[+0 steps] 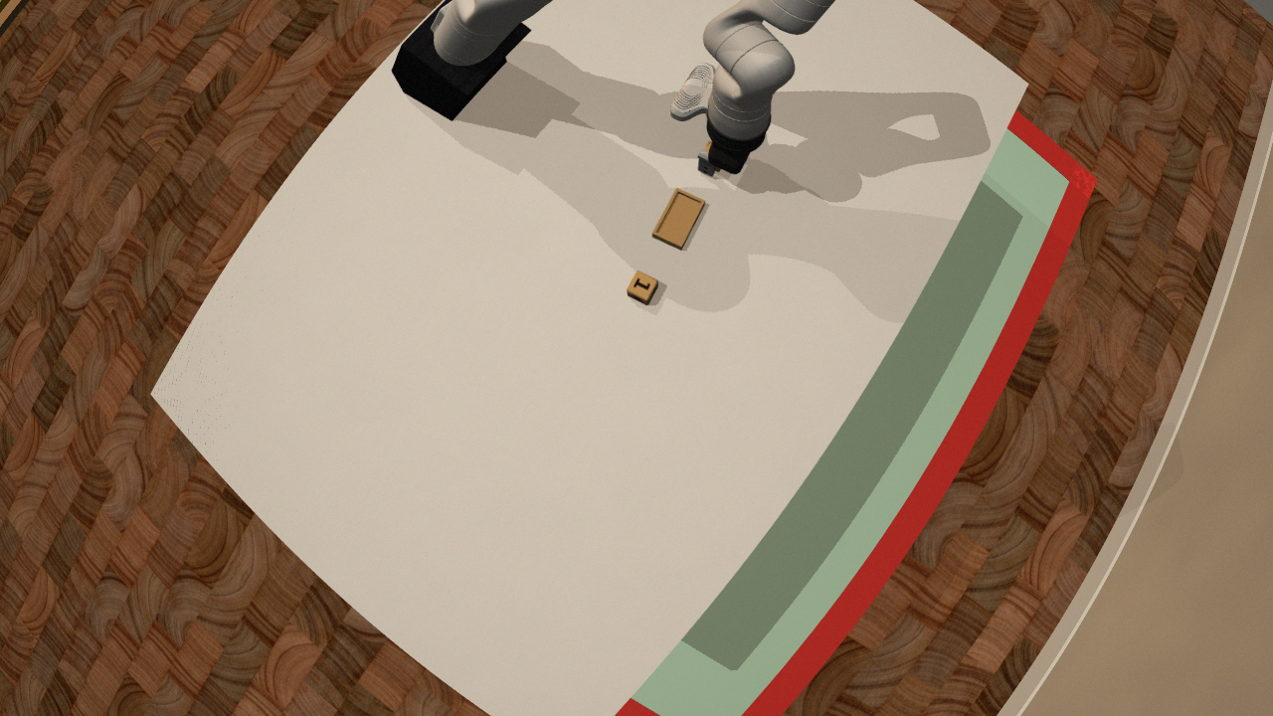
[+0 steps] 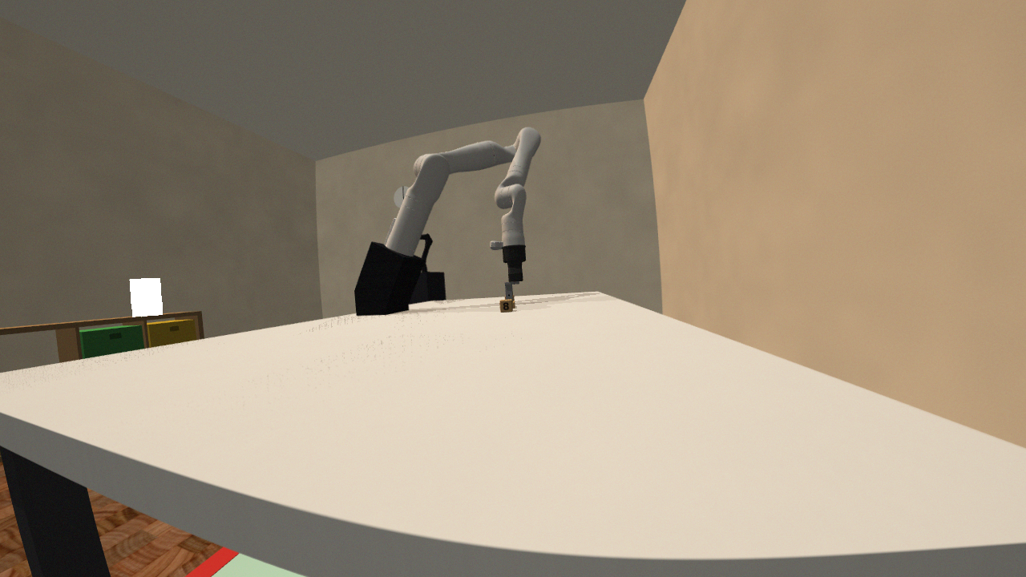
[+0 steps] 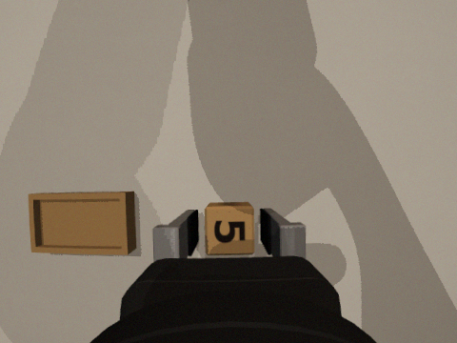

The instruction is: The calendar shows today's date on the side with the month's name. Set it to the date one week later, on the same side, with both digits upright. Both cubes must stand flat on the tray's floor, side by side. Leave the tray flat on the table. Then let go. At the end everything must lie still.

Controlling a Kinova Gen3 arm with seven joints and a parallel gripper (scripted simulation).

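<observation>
Right now my hand is 30 mm short of the wooden tray, 100 mm to the left of it and 20 mm above it.
</observation>
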